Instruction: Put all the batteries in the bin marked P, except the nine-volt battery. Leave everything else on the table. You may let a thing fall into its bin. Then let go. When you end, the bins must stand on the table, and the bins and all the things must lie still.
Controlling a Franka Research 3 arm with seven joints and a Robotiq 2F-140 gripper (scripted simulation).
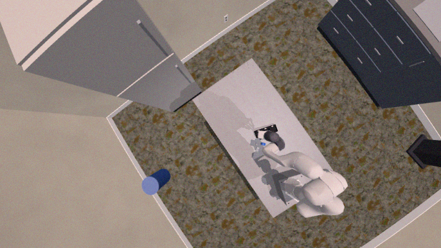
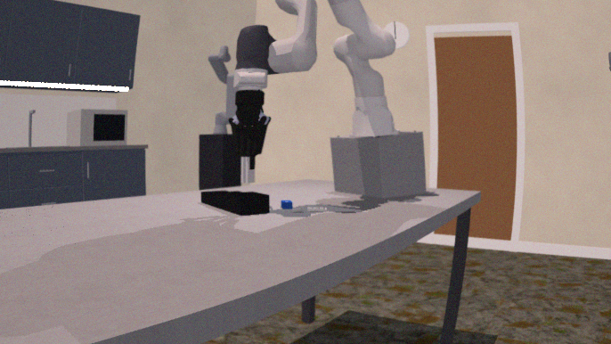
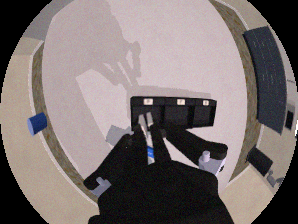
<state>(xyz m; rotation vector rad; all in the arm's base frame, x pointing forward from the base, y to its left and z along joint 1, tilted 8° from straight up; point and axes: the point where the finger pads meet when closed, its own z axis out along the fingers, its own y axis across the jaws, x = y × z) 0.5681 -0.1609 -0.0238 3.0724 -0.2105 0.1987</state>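
Right now the orange battery is 12 cm behind my hand, 4 cm to the right of it and 10 cm below it. The rest, counted from my hand: black bin 4 cm behind, 8 cm to the right, 9 cm below; then thin pale stick 8 cm behind, 11 cm to the left, 10 cm below; then small blue block 13 cm behind, 4 cm to the left, 10 cm below.
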